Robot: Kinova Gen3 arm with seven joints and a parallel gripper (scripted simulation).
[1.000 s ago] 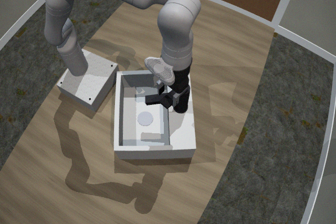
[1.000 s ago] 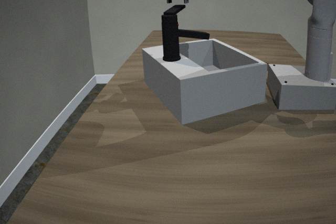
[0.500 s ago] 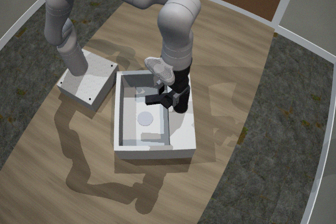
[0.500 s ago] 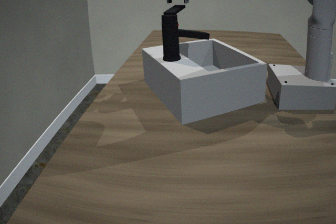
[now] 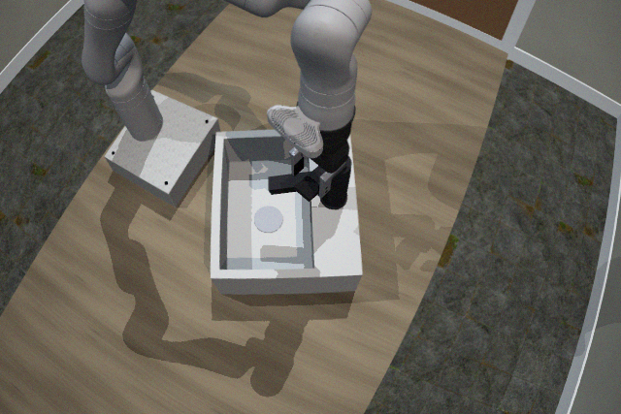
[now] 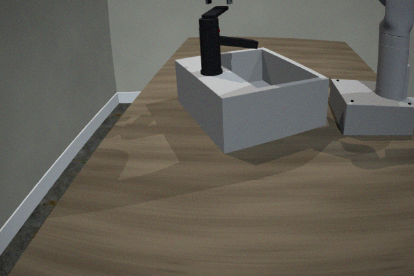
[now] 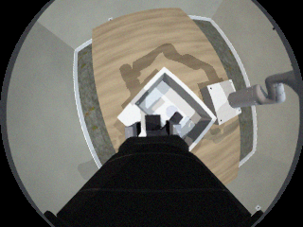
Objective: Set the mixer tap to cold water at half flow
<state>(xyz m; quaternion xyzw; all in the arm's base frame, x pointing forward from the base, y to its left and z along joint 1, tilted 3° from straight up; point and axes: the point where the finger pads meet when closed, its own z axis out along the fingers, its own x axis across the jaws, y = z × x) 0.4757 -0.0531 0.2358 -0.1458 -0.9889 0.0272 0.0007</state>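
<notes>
The black lever is 40 mm below my hand, 20 mm to the left of it and 10 mm ahead of it. Also, from my hand: black mixer tap 80 mm below, 50 mm to the left, 10 mm ahead; white sink 280 mm below, 80 mm behind, 10 mm to the left.
</notes>
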